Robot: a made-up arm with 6 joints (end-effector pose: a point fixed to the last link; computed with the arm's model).
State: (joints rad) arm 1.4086 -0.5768 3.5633 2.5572 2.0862 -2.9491
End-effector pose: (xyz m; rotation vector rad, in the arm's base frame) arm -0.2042 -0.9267 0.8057 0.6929 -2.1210 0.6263
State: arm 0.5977 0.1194 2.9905 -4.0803 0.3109 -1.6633
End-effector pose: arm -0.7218 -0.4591 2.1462 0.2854 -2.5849 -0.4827
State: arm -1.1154 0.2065 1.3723 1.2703 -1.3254 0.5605
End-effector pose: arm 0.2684 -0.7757 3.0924 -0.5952 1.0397 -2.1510
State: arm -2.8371 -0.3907 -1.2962 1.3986 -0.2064 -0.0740
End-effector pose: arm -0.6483 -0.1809 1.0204 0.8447 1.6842 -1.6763
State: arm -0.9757 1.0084 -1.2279 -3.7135 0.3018 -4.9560
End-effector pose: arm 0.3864 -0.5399 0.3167 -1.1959 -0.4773 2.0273
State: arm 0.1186 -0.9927 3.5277 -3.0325 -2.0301 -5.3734
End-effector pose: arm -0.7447 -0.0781 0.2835 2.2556 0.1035 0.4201
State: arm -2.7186 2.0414 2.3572 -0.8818 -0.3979 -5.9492
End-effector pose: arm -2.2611 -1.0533 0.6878 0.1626 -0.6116 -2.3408
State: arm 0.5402 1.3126 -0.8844 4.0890 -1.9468 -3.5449
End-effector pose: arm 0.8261 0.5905 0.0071 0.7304 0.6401 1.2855
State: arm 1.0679 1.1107 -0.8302 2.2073 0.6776 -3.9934
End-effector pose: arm 0.4647 0.9577 0.0862 0.0599 2.0622 -1.2515
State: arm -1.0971 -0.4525 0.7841 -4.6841 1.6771 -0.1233
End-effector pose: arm 0.0427 0.1519 2.9853 -2.6362 -0.6121 0.2953
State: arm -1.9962 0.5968 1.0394 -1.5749 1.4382 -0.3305
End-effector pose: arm -0.8871 -1.6985 2.4297 0.4594 2.7924 1.1951
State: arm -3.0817 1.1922 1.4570 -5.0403 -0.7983 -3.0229
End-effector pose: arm -2.5440 -0.0792 1.6635 0.7188 2.1110 1.5369
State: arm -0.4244 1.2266 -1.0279 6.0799 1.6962 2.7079
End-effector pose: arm 0.8481 -0.4070 0.0886 -2.4672 0.9572 0.5738
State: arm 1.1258 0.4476 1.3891 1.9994 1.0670 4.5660
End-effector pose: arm 0.5115 1.2724 2.9120 -0.3407 -0.9547 1.8454
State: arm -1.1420 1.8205 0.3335 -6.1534 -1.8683 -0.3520
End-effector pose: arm 0.6693 -1.4963 -0.6892 -1.2959 -2.4427 0.2989
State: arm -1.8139 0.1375 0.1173 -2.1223 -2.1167 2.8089
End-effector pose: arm -0.2854 -1.4772 2.1855 -1.3930 -0.6420 -0.0708
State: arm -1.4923 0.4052 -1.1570 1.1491 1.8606 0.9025
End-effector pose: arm 0.1706 -0.9650 0.7727 -0.9450 -0.1164 -0.4484
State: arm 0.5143 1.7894 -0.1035 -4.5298 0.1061 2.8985
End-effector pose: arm 1.0835 0.6251 -0.7954 0.6918 1.6371 -1.1178
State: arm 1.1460 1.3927 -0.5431 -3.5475 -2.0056 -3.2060
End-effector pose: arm 0.5910 1.2126 -0.1776 -0.0362 -0.1214 0.7732
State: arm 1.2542 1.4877 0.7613 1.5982 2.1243 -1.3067
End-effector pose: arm 0.6694 2.3383 0.2439 -0.4506 -0.6002 -2.8520
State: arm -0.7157 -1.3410 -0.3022 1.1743 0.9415 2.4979
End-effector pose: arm -0.3762 0.4338 2.1604 1.4845 -0.0716 1.1478
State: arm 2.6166 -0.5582 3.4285 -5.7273 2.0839 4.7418
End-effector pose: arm 0.7993 -0.5203 0.8007 -0.0558 2.4565 1.7478
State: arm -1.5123 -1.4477 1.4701 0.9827 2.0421 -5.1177
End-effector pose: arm -0.0448 2.1335 0.8851 0.4447 0.5497 -0.4563
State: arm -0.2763 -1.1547 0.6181 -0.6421 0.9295 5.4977
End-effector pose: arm -1.3692 0.3344 2.3627 0.6649 -2.4370 1.3196
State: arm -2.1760 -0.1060 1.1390 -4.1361 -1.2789 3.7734
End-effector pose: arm -0.2138 -0.1566 3.1662 1.6158 2.1199 1.4628
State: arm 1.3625 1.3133 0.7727 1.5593 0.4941 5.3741
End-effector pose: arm 0.4910 2.5706 0.5676 -0.6963 -0.0458 1.9442
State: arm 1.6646 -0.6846 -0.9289 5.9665 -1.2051 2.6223
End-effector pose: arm -0.0883 0.6030 1.5025 1.4309 1.1796 -1.8359
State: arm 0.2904 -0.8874 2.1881 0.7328 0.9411 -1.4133
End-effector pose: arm -1.8939 -0.5050 1.3472 0.7194 2.4581 -0.7694
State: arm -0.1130 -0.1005 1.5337 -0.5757 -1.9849 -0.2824
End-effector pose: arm -0.0546 0.0604 3.0674 0.1580 0.4066 0.3974
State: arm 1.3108 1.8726 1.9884 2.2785 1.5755 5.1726
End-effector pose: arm 0.5799 2.4992 0.5948 -1.1308 -0.6653 2.7316
